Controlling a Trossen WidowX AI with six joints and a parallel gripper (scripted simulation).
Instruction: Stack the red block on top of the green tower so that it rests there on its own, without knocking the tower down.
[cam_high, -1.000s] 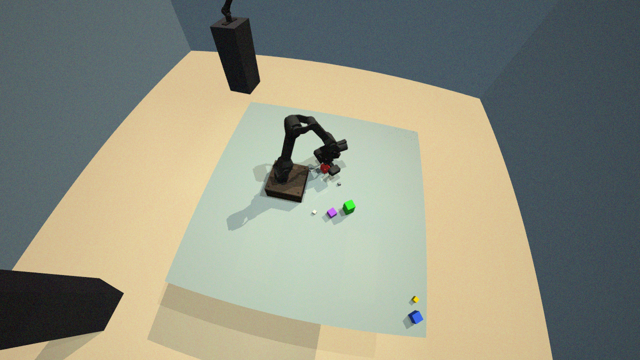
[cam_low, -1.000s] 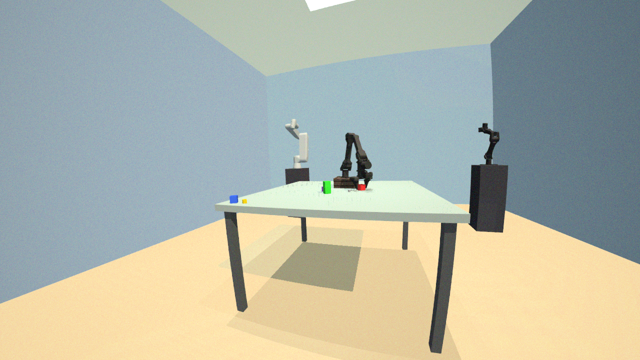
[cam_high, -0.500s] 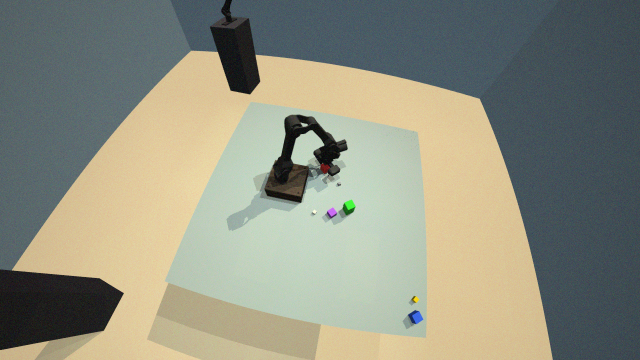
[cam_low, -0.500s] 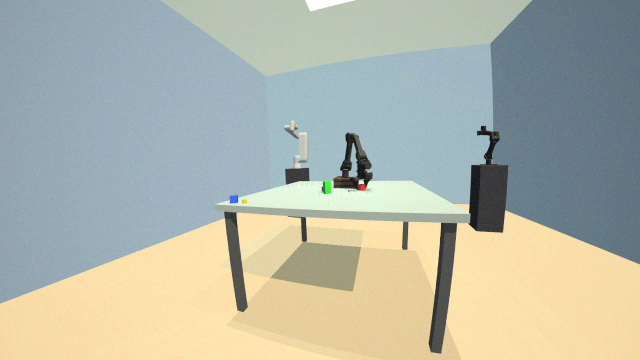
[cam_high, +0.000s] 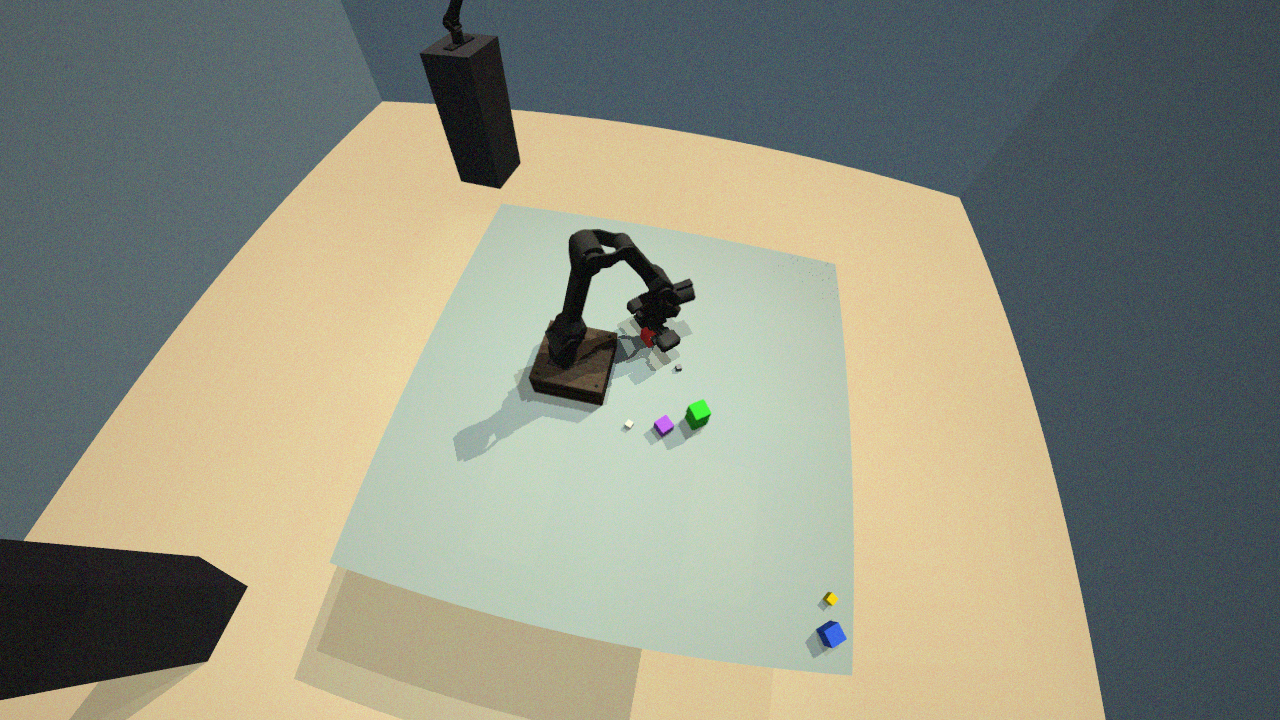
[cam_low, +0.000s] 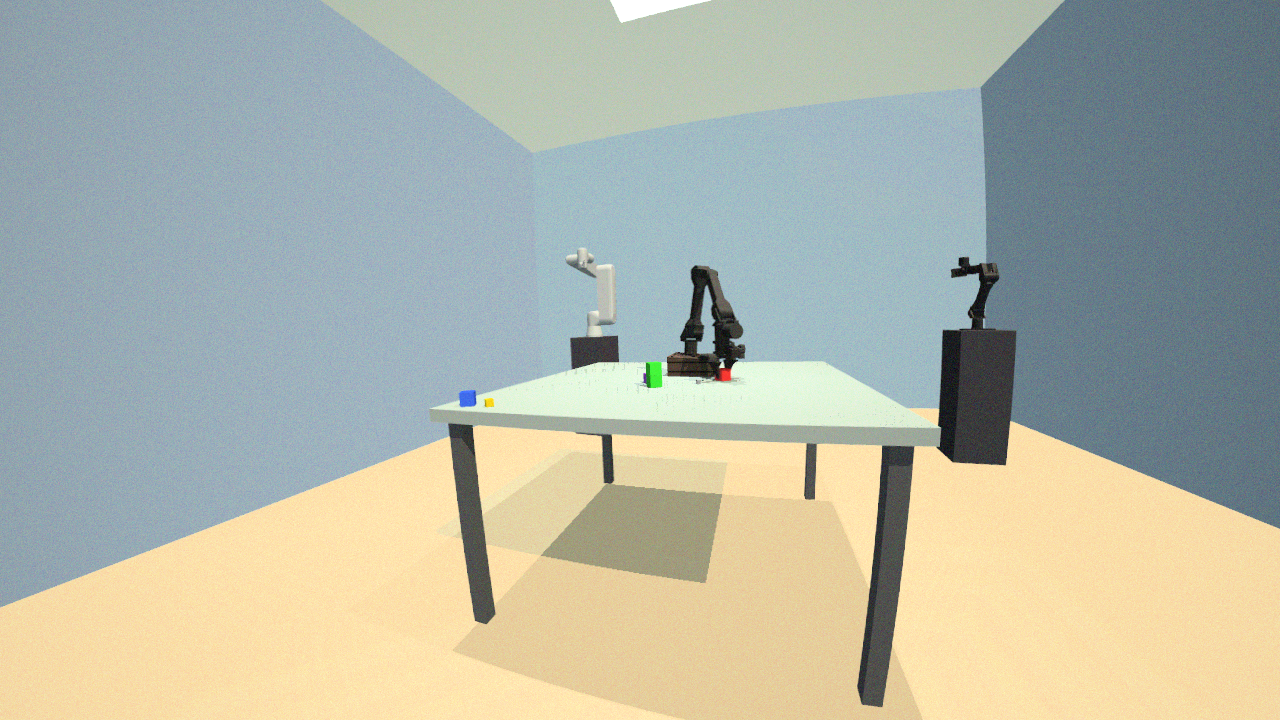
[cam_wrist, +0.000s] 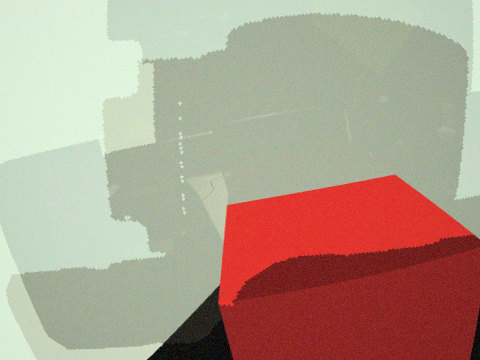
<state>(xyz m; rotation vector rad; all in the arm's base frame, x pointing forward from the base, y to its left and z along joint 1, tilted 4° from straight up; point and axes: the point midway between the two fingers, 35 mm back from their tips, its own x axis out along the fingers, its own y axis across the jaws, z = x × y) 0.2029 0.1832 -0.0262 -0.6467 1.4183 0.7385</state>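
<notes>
The purple cube is 260 mm to the right of my gripper tip, 110 mm ahead of it and 10 mm above it. Round my gripper tip: red block 20 mm above; then small yellow cube 620 mm ahead, 580 mm to the right; then tiny white cube 280 mm to the right, 20 mm ahead.
</notes>
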